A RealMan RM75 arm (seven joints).
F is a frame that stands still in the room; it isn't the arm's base.
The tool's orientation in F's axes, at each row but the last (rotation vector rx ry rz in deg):
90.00 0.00 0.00
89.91 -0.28 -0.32
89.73 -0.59 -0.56
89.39 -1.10 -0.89
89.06 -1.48 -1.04
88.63 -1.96 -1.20
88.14 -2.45 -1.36
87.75 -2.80 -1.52
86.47 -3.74 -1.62
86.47 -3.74 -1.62
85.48 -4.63 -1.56
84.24 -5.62 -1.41
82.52 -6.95 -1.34
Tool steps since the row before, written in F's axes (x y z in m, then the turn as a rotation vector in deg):
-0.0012 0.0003 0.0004 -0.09 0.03 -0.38
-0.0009 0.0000 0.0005 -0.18 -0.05 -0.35
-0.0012 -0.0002 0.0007 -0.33 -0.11 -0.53
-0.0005 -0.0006 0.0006 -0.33 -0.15 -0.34
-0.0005 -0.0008 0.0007 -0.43 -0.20 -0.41
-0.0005 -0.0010 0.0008 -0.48 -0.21 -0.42
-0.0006 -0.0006 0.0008 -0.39 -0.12 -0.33
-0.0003 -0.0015 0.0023 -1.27 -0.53 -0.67
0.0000 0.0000 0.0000 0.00 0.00 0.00
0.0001 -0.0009 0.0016 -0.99 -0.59 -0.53
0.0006 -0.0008 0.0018 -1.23 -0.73 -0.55
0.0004 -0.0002 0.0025 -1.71 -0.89 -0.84
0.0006 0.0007 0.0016 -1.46 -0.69 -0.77
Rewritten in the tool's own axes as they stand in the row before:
-0.0012 0.0004 -0.0003 -0.09 -0.38 -0.03
-0.0009 0.0005 0.0000 -0.18 -0.35 0.05
-0.0012 0.0007 0.0002 -0.33 -0.53 0.11
-0.0005 0.0006 0.0006 -0.33 -0.34 0.15
-0.0005 0.0007 0.0008 -0.43 -0.41 0.21
-0.0005 0.0008 0.0010 -0.48 -0.42 0.22
-0.0006 0.0008 0.0007 -0.39 -0.33 0.13
-0.0002 0.0022 0.0016 -1.25 -0.67 0.56
0.0000 0.0000 0.0000 0.00 0.00 0.00
0.0002 0.0015 0.0010 -0.97 -0.54 0.62
0.0007 0.0017 0.0009 -1.20 -0.57 0.77
0.0005 0.0024 0.0004 -1.68 -0.85 0.94
0.0006 0.0016 -0.0005 -1.44 -0.77 0.73

